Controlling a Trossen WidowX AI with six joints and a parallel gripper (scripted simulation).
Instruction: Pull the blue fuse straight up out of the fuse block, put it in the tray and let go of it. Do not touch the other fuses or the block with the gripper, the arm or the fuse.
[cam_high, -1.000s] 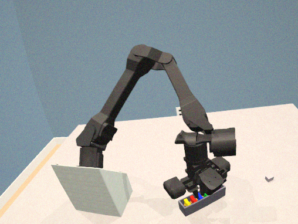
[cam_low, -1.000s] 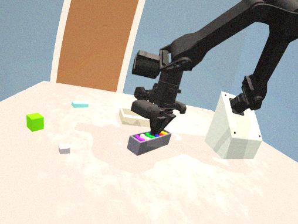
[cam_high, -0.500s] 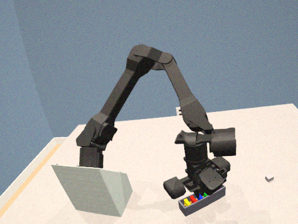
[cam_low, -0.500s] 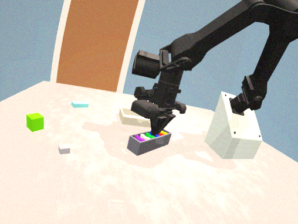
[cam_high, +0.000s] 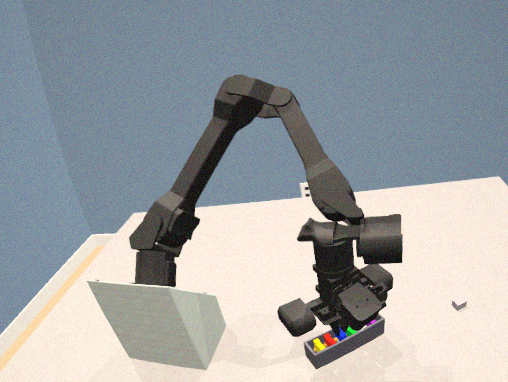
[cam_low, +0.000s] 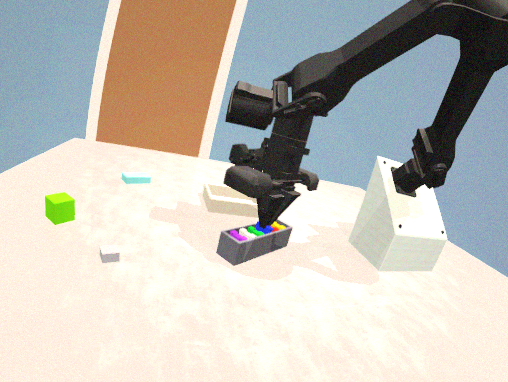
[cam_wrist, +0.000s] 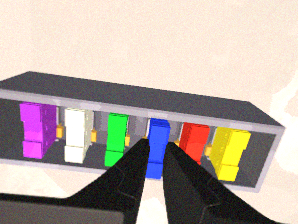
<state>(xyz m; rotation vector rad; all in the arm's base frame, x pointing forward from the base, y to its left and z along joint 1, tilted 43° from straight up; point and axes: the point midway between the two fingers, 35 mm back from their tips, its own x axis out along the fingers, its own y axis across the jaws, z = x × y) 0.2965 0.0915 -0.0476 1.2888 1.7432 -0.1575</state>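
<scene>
My gripper tip is 2 cm short of the beige tray, 19 cm to the left of it and 4 cm above it. Also, from my gripper tip: blue fuse 1 cm below; then light blue flat block 26 cm ahead, 25 cm to the right, 3 cm below.
</scene>
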